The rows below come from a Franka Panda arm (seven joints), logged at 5 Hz.
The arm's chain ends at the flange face. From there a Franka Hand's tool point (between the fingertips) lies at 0.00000 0.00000 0.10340 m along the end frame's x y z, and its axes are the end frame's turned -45 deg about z.
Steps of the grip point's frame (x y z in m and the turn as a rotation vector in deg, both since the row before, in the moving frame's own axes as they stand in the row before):
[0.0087 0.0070 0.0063 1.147 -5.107 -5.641]
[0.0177 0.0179 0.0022 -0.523 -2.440 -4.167]
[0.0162 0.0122 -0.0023 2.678 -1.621 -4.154]
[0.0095 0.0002 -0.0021 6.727 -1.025 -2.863]
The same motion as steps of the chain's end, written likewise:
[0.0188 -0.0066 0.0067 -2.800 -4.422 -5.641]
[0.0275 -0.0037 0.0023 -2.095 -1.356 -4.167]
[0.0256 -0.0017 -0.0021 0.747 -3.040 -4.154]
[0.0169 0.0004 -0.0014 4.032 -5.481 -2.863]

